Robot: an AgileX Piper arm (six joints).
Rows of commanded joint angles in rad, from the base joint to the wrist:
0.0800 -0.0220 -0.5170 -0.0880 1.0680 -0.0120
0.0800 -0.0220 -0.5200 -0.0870 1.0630 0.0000
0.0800 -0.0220 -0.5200 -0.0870 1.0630 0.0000
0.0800 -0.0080 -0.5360 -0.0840 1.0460 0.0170
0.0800 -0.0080 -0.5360 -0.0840 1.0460 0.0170
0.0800 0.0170 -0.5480 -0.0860 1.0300 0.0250
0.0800 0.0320 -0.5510 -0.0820 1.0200 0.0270
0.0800 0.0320 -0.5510 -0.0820 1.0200 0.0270
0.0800 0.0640 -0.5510 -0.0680 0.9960 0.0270
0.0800 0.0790 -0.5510 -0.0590 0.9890 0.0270
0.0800 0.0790 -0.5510 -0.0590 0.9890 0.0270
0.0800 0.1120 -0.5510 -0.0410 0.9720 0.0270
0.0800 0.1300 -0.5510 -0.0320 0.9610 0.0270
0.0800 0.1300 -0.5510 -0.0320 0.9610 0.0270
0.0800 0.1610 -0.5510 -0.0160 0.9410 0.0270
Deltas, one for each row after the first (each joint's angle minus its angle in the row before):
0.0000 0.0000 -0.0030 0.0010 -0.0050 0.0120
0.0000 0.0000 0.0000 0.0000 0.0000 0.0000
0.0000 0.0140 -0.0160 0.0030 -0.0170 0.0170
0.0000 0.0000 0.0000 0.0000 0.0000 0.0000
0.0000 0.0250 -0.0120 -0.0020 -0.0160 0.0080
0.0000 0.0150 -0.0030 0.0040 -0.0100 0.0020
0.0000 0.0000 0.0000 0.0000 0.0000 0.0000
0.0000 0.0320 0.0000 0.0140 -0.0240 0.0000
0.0000 0.0150 0.0000 0.0090 -0.0070 0.0000
0.0000 0.0000 0.0000 0.0000 0.0000 0.0000
0.0000 0.0330 0.0000 0.0180 -0.0170 0.0000
0.0000 0.0180 0.0000 0.0090 -0.0110 0.0000
0.0000 0.0000 0.0000 0.0000 0.0000 0.0000
0.0000 0.0310 0.0000 0.0160 -0.0200 0.0000

